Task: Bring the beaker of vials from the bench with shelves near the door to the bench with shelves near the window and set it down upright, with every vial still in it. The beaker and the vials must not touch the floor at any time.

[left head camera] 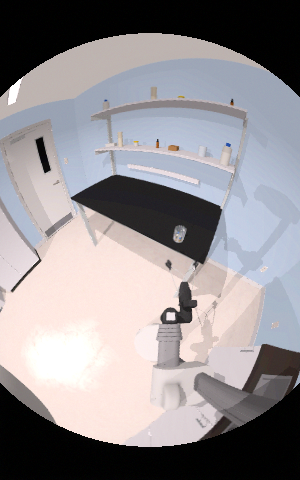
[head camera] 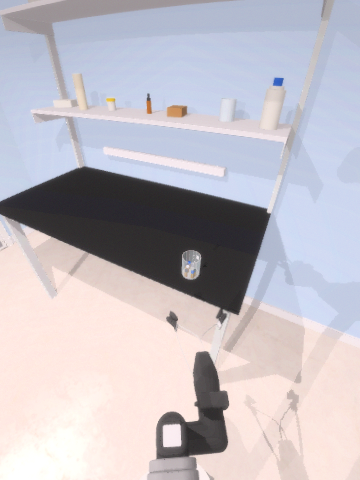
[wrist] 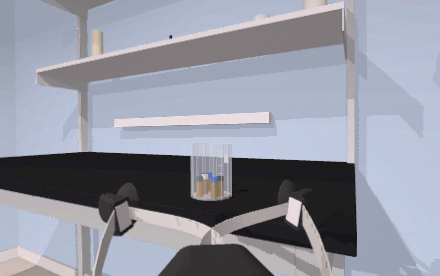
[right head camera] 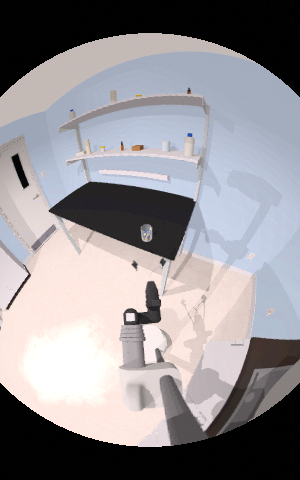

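Note:
The clear beaker (head camera: 191, 265) (left head camera: 179, 234) (right head camera: 146, 233) (wrist: 211, 165) stands upright on the black bench top (head camera: 135, 215) (left head camera: 145, 205) (right head camera: 120, 205) (wrist: 45, 175), near its front edge and right end. Several vials (wrist: 216, 188) with brown bodies and blue, white or dark caps are inside it. My gripper (head camera: 197, 319) (left head camera: 181, 265) (right head camera: 149, 263) (wrist: 209, 197) is open and empty, in front of the bench's front edge, short of the beaker. In the wrist view the beaker shows between the two fingertips, beyond them. The bench near the window does not show.
The lower shelf (head camera: 150, 119) (wrist: 225, 45) above the bench holds a large blue-capped bottle (head camera: 272, 107), a white cup (head camera: 228, 110) and a brown box (head camera: 177, 111). A bench leg (head camera: 220, 337) stands beyond the wrist. A door (left head camera: 40, 175) is at the left, a dark-topped counter (left head camera: 272, 372) at the lower right.

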